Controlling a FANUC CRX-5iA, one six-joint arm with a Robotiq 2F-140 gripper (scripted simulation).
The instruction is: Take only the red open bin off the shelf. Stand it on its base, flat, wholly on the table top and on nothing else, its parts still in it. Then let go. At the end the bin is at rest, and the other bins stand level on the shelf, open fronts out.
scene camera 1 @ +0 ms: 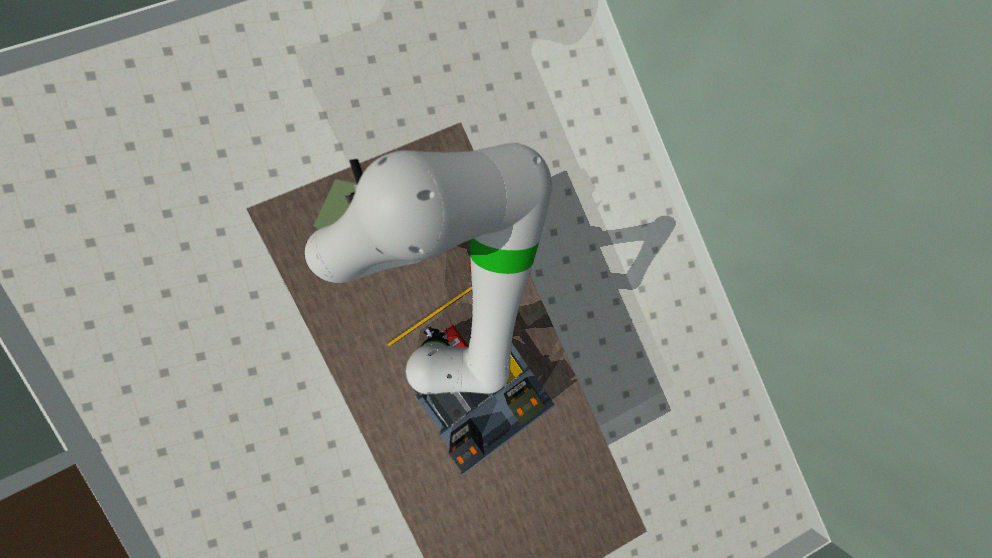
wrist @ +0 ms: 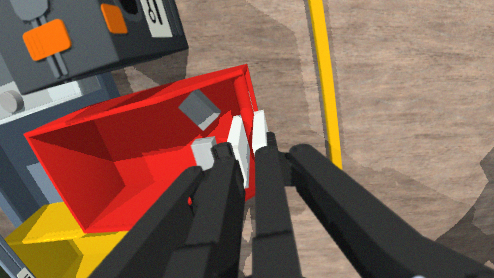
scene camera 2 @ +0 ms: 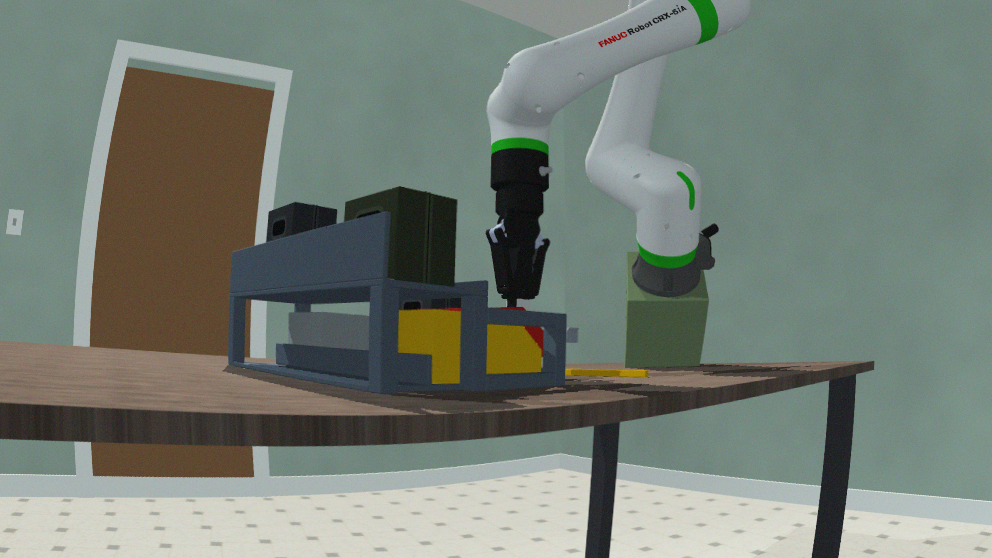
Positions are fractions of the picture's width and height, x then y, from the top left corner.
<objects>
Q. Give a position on a grey bin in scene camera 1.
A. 0.45,0.72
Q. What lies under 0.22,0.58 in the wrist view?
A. A red open bin.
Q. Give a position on a yellow bin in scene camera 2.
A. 0.44,0.60
</objects>
